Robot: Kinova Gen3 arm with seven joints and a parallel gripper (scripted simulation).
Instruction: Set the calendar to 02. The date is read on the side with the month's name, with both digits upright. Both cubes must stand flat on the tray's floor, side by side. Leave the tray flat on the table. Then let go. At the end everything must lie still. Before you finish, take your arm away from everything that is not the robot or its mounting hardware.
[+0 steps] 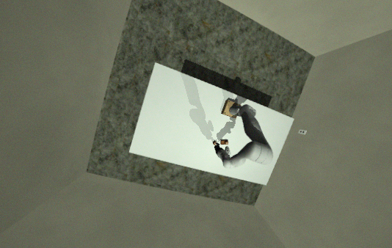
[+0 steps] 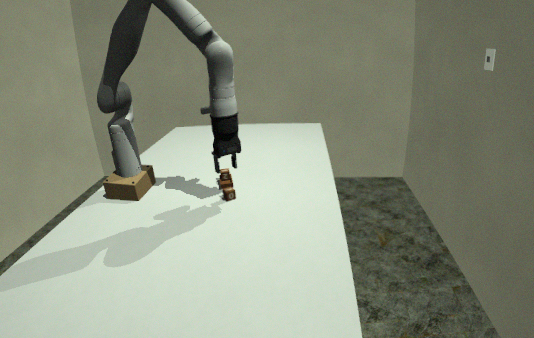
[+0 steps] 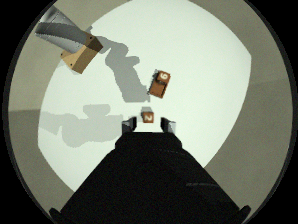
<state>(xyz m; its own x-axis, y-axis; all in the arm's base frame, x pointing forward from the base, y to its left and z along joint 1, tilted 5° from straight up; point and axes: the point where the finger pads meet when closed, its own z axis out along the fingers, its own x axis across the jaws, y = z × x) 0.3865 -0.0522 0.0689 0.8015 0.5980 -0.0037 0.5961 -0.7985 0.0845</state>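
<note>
Now: hand 10 cm above the brown calendar cube. The rest, counted from my hand: brown tray 11 cm below, 10 cm to the left, 3 cm behind.
</note>
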